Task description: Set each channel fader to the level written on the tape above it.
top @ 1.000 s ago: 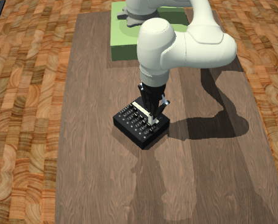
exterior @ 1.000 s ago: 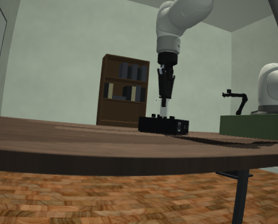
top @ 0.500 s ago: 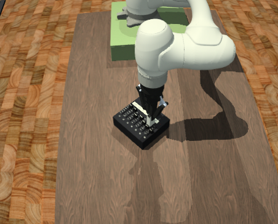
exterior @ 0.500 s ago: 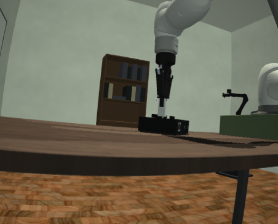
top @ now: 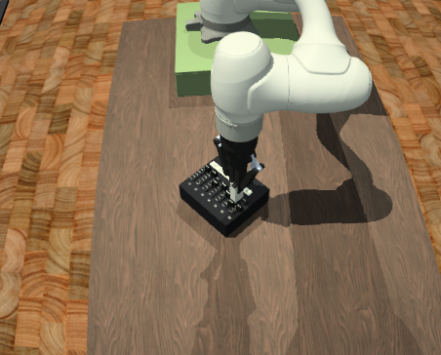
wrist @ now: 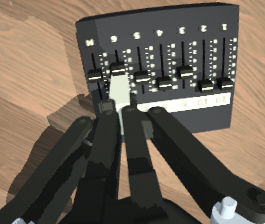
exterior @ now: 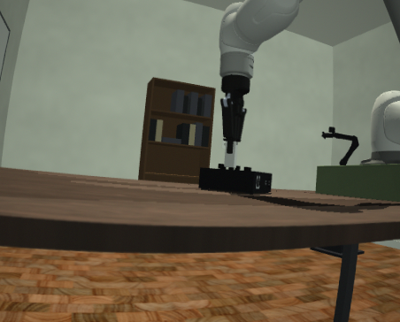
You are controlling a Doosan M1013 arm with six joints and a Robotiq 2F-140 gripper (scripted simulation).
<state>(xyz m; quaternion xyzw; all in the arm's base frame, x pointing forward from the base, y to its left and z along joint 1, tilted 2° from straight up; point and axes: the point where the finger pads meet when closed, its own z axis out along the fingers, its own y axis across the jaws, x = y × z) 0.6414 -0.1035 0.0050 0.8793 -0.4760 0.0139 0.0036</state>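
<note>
The master fader is 30 mm below my hand and 30 mm ahead of it.
</note>
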